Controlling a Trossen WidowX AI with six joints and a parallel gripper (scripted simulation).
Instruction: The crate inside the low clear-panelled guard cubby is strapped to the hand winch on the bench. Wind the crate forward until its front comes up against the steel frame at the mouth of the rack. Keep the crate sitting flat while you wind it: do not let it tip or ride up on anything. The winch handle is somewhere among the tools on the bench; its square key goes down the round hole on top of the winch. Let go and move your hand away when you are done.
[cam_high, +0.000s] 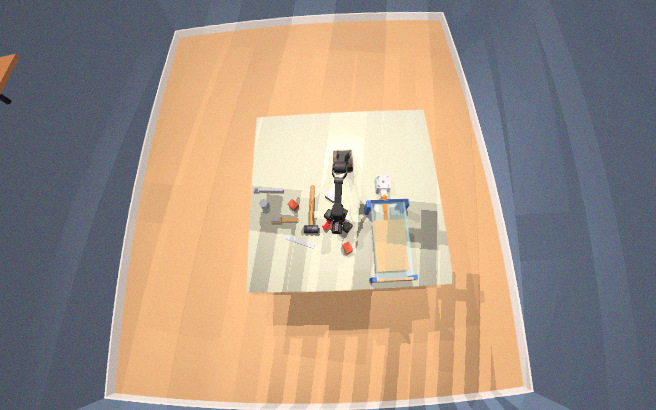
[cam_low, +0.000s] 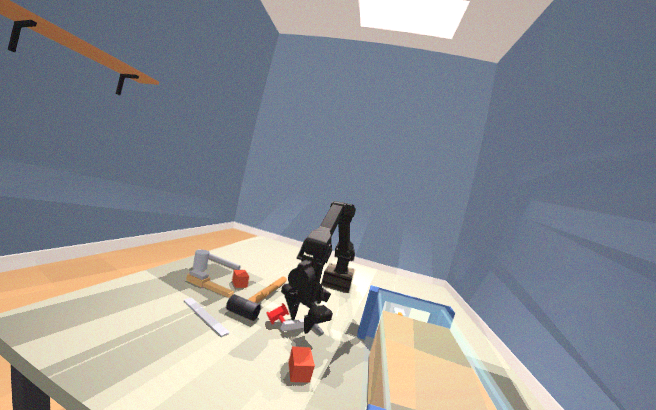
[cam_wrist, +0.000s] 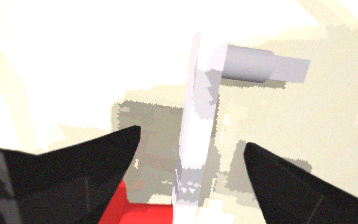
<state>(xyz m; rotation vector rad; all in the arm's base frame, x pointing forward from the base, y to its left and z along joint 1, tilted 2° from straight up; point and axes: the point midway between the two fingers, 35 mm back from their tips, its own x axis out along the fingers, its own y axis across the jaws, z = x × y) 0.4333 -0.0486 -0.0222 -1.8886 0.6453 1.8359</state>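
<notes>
Right now the crank arm is 1 cm to the right of my gripper tip and 1 cm above it. Round my gripper tip: grey block (20 cm behind, 4 cm to the right, 1 cm above); then grey ruler (25 cm to the right, 11 cm ahead, 1 cm below); then red knob (6 cm to the right, 2 cm ahead, 2 cm above).
</notes>
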